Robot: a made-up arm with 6 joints.
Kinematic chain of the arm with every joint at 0, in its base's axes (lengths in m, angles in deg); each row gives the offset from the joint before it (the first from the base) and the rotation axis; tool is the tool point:
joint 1: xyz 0 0 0.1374 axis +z
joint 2: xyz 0 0.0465 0 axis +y
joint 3: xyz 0 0 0.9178 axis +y
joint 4: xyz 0 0 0.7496 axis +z
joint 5: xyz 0 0 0 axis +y
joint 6: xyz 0 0 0.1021 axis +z
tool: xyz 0 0 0
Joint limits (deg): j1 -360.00..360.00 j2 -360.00..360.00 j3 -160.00..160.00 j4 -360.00..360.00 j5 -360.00..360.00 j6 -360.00..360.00
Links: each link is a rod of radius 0.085 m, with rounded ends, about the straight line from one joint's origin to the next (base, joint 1, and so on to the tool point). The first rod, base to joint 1, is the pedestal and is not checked.
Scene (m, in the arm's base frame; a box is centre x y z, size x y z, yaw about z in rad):
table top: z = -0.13
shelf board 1: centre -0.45 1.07 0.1 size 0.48 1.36 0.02 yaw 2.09
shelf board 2: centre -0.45 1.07 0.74 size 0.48 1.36 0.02 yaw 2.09
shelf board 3: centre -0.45 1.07 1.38 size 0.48 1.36 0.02 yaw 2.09
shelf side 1: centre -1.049 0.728 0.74 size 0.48 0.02 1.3 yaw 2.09
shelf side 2: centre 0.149 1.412 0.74 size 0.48 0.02 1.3 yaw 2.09
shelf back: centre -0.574 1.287 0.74 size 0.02 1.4 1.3 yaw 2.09
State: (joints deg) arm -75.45 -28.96 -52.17 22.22 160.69 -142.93
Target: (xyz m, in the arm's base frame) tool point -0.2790 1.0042 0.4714
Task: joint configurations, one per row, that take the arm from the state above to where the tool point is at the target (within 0.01 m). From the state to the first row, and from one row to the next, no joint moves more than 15 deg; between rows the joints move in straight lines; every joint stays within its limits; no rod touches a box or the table.
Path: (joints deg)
1: -85.65 -24.70 -62.74 30.78 169.22 -141.40
2: -95.85 -20.44 -73.32 39.33 177.75 -139.87
3: -106.05 -16.18 -83.89 47.89 186.28 -138.35
4: -101.48 -18.75 -88.37 38.92 190.16 -149.45
5: -96.91 -21.31 -92.86 29.94 194.03 -160.55
6: -92.34 -23.88 -97.34 20.97 197.91 -171.65
7: -85.38 -27.85 -96.60 21.52 187.90 -162.08
8: -78.42 -31.82 -95.86 22.07 177.89 -152.50
9: -71.46 -35.79 -95.11 22.63 167.88 -142.93

